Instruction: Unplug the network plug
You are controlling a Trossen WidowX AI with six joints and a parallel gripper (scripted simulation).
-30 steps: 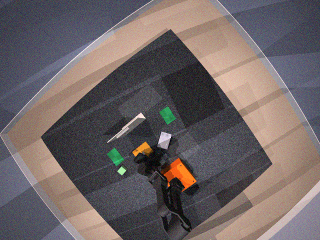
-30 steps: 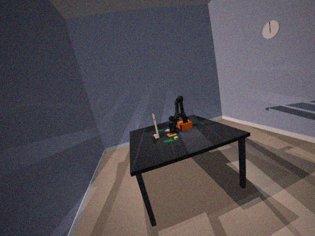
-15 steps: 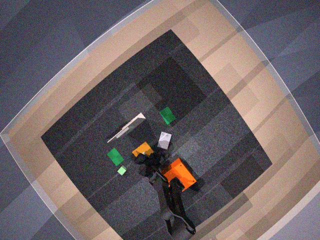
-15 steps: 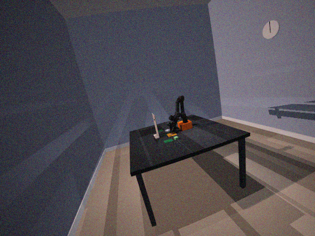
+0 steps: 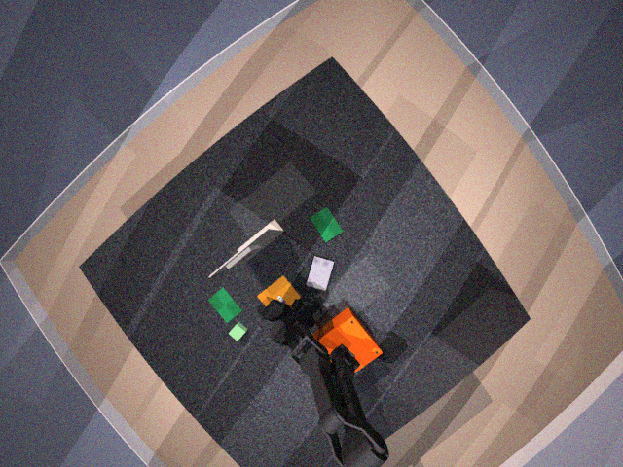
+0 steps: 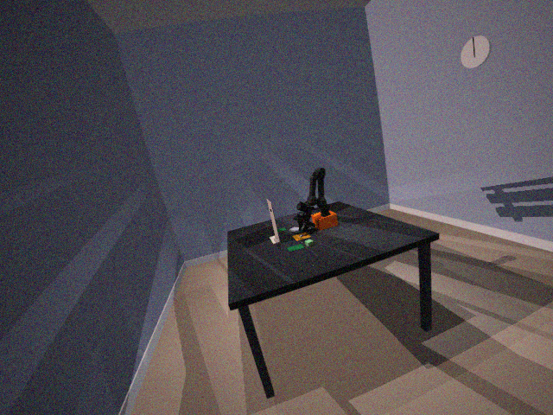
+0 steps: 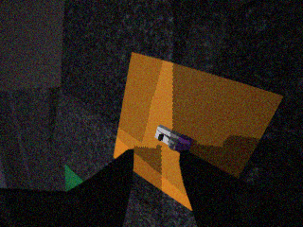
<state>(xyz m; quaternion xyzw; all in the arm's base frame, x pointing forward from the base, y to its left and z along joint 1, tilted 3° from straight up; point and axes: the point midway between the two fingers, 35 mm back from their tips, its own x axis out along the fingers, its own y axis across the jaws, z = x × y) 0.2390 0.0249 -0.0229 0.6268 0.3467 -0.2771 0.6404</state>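
Now: gripper tip 3 cm above the network plug. Also, from my gripper tip: light green cube 19 cm to the left, 3 cm ahead, 2 cm below; orange marked square 3 cm below, 1 cm ahead; upright panel 18 cm ahead, 12 cm above, 9 cm to the right.
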